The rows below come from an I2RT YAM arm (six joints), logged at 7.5 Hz.
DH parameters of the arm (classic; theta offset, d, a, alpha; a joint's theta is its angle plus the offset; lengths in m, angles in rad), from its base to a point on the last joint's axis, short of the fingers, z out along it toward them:
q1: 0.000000 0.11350 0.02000 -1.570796
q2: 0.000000 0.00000 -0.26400 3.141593
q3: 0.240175 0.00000 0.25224 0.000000
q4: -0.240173 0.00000 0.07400 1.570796
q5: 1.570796 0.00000 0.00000 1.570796
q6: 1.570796 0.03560 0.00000 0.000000
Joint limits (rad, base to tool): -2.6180..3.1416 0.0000..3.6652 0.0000..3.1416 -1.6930..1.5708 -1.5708..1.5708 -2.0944..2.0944
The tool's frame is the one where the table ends.
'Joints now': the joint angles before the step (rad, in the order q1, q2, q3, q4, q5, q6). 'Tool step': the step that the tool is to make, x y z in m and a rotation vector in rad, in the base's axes. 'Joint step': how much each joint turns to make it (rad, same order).
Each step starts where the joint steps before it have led.
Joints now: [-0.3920 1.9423 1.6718 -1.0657 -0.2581 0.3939]
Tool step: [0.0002 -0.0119 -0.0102 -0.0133 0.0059 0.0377]
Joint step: [-0.0275 0.0279 0.0001 0.0100 -0.0004 -0.0691]
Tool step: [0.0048 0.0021 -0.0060 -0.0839 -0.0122 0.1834]
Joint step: [0.0125 0.0160 -0.0001 0.0160 0.0336 -0.1878]
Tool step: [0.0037 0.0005 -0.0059 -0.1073 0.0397 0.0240]
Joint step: [0.0142 0.0146 0.0001 0.0139 0.1095 -0.0346]
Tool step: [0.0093 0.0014 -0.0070 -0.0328 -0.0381 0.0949]
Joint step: [0.0114 0.0197 -0.0032 0.0606 -0.0039 -0.0855]
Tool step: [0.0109 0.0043 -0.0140 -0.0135 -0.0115 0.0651]
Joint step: [0.0188 0.0379 -0.0012 0.0490 -0.0037 -0.0473]
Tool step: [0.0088 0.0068 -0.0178 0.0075 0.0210 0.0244]
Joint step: [0.0221 0.0452 -0.0006 0.0232 -0.0004 -0.0023]
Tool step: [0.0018 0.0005 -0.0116 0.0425 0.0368 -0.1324]
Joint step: [0.0027 0.0285 0.0005 -0.0040 0.0030 0.1390]
